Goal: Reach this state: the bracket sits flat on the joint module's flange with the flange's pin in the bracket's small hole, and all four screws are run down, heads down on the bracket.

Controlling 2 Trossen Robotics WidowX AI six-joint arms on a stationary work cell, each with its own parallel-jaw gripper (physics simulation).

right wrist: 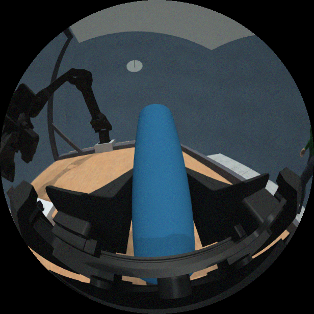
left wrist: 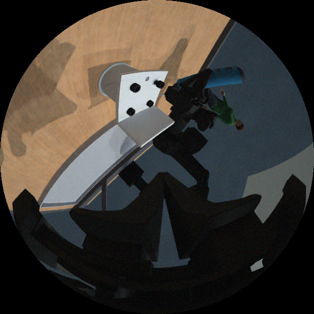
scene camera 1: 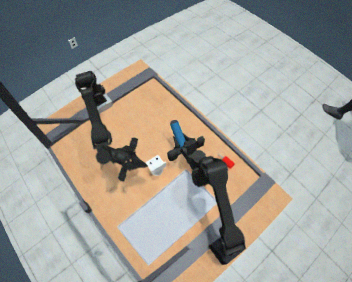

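The white angled bracket sits on the end of the grey joint module, covering the flange. Its small hole shows near the upper edge in the left wrist view; whether a pin fills it I cannot tell. Four black screws stand in the bracket, including an upper left screw and an upper right screw. The upper two look raised; exact depth is unclear. My left gripper is shut and empty beside the bracket. My right gripper is shut on a blue-handled screwdriver; its tip is hidden.
A small red object lies right of my right gripper. A pale rectangular mat lies in front of the module. Dark rails border the table. A person in green stands beyond the table.
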